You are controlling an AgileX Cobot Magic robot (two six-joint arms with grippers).
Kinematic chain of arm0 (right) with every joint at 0, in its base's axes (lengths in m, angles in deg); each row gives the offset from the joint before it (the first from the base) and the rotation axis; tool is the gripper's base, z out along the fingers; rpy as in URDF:
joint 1: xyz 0 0 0.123 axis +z
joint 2: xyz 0 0 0 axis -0.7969 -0.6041 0
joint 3: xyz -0.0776 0.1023 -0.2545 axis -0.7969 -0.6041 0
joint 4: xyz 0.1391 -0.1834 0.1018 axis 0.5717 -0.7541 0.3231
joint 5: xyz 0 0 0 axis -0.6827 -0.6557 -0.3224
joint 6: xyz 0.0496 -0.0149 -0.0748 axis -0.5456 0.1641 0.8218
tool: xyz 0 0 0 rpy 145.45 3.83 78.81
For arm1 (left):
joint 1: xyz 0 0 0.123 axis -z
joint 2: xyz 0 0 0 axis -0.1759 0.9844 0
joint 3: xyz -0.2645 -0.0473 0.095 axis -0.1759 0.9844 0
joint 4: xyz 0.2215 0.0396 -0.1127 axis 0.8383 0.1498 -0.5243
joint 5: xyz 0 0 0 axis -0.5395 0.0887 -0.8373
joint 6: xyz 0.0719 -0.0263 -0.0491 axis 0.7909 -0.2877 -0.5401
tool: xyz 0 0 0 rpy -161.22 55.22 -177.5
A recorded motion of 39 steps. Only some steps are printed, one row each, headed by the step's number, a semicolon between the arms.
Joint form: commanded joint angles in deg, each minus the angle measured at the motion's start. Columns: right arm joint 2, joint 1, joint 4, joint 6, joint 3, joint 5; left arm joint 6, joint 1, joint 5, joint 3, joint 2, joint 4.
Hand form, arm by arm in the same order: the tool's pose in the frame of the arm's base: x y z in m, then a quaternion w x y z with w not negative. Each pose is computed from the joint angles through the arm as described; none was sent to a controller.
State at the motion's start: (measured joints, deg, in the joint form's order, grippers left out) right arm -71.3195 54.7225 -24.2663 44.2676 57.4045 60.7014; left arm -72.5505 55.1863 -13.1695 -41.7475 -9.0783 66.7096
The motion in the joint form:
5: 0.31 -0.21 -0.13 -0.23 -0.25 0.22; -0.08 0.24 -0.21 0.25 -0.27 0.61
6: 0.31 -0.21 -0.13 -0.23 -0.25 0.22; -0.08 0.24 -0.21 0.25 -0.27 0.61
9: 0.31 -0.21 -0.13 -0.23 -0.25 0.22; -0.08 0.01 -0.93 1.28 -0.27 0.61
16: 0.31 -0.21 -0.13 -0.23 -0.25 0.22; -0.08 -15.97 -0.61 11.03 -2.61 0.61
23: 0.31 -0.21 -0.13 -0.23 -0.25 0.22; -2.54 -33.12 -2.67 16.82 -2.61 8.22
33: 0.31 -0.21 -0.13 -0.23 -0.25 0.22; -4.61 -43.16 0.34 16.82 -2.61 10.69
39: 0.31 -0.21 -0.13 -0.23 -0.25 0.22; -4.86 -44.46 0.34 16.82 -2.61 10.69
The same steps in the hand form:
5: 0.0536 -0.0008 0.1829 0.61407 0.00008 0.78925 0.00171; 0.0246 -0.0306 0.2880 0.68412 0.26215 0.60551 -0.31082
6: 0.0536 -0.0008 0.1829 0.61407 0.00008 0.78925 0.00171; 0.0246 -0.0306 0.2880 0.68412 0.26215 0.60551 -0.31082
9: 0.0536 -0.0008 0.1829 0.61407 0.00008 0.78925 0.00171; 0.0262 -0.0317 0.2834 0.68328 0.26063 0.60847 -0.30815
16: 0.0536 -0.0008 0.1829 0.61407 0.00008 0.78925 0.00171; 0.0423 -0.0281 0.2290 0.67448 0.18479 0.68644 -0.19932
23: 0.0536 -0.0008 0.1829 0.61407 0.00008 0.78925 0.00171; 0.0546 -0.0128 0.1980 0.67619 0.10377 0.72737 -0.05417
33: 0.0536 -0.0008 0.1829 0.61407 0.00008 0.78925 0.00171; 0.0555 -0.0026 0.1932 0.65862 0.04124 0.75129 0.00900
39: 0.0536 -0.0008 0.1829 0.61407 0.00008 0.78925 0.00171; 0.0556 -0.0013 0.1932 0.65851 0.03107 0.75178 0.01504

